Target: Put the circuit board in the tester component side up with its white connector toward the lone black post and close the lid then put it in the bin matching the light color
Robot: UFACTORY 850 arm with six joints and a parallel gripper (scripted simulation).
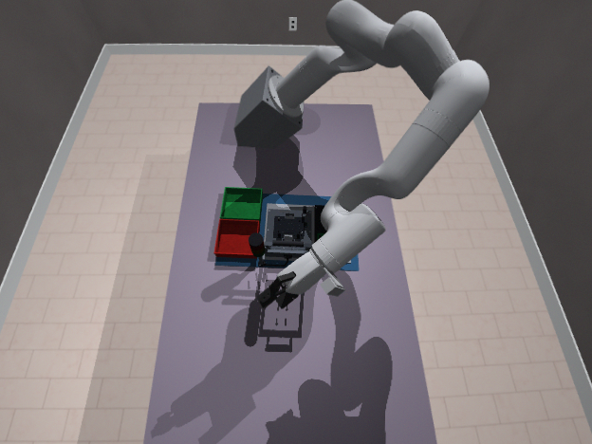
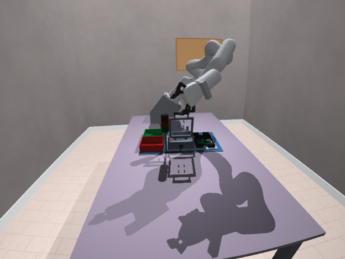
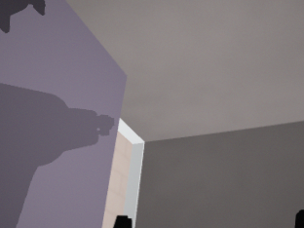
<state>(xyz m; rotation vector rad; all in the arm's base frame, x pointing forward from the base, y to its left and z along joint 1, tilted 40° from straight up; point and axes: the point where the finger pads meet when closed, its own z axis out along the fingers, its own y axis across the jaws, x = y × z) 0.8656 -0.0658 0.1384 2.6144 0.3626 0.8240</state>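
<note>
Right now my hand is 34 cm above the green circuit board, 30 cm past it and 19 cm to the right of it. From my hand the other things lie so: clear lid 21 cm behind, 18 cm below, 2 cm to the left; then red bin 35 cm below, 28 cm behind, 18 cm to the right; then tester nest 33 cm behind, 29 cm below, 3 cm to the left.
</note>
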